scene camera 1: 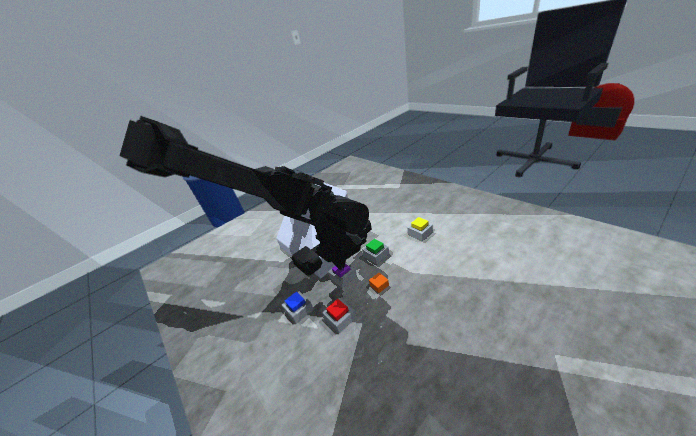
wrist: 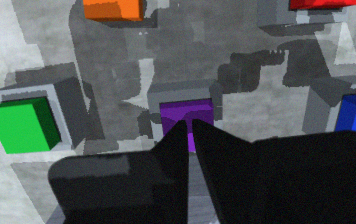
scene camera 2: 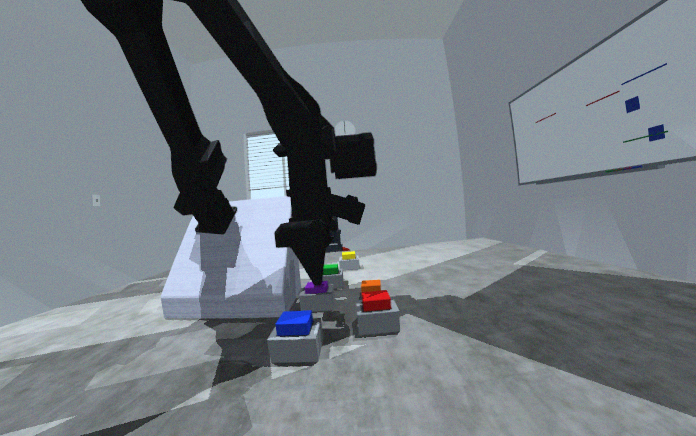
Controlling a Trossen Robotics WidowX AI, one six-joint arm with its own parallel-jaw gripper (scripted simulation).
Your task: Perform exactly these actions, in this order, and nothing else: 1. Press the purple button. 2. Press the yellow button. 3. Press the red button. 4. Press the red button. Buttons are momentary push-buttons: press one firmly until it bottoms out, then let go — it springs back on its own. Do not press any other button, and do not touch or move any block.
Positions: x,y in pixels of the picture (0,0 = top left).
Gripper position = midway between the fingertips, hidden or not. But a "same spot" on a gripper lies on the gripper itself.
Labels:
my gripper: scene camera 1; wrist; scene camera 2 318,284
same spot on my gripper: (wrist: 296,172) = (scene camera 1: 333,255)

